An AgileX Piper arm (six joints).
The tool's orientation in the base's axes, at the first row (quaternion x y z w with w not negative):
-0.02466, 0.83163, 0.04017, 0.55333
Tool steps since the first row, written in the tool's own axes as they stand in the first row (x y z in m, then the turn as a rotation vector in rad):
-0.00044, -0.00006, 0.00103, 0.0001, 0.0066, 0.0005
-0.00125, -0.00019, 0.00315, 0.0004, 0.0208, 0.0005
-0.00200, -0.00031, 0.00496, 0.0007, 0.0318, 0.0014
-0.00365, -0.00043, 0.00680, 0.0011, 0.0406, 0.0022
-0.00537, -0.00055, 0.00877, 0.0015, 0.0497, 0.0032
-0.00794, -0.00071, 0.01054, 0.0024, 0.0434, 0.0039
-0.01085, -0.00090, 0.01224, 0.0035, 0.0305, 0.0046
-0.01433, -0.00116, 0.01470, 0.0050, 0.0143, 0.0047
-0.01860, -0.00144, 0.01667, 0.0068, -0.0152, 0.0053
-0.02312, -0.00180, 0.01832, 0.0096, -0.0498, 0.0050
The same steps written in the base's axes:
0.00112, 0.00004, 0.00001, -0.0001, 0.0066, 0.0000
0.00339, 0.00010, -0.00007, -0.0015, 0.0208, 0.0003
0.00535, 0.00015, -0.00007, -0.0017, 0.0318, 0.0001
0.00769, 0.00020, 0.00074, -0.0019, 0.0406, -0.0003
0.01018, 0.00026, 0.00156, -0.0019, 0.0498, -0.0006
0.01281, 0.00026, 0.00324, -0.0011, 0.0436, -0.0020
0.01551, 0.00022, 0.00527, 0.0003, 0.0308, -0.0038
0.01914, 0.00018, 0.00752, 0.0012, 0.0147, -0.0059
0.02262, 0.00007, 0.01069, 0.0035, -0.0146, -0.0089
0.02591, -0.00015, 0.01421, 0.0051, -0.0491, -0.0127

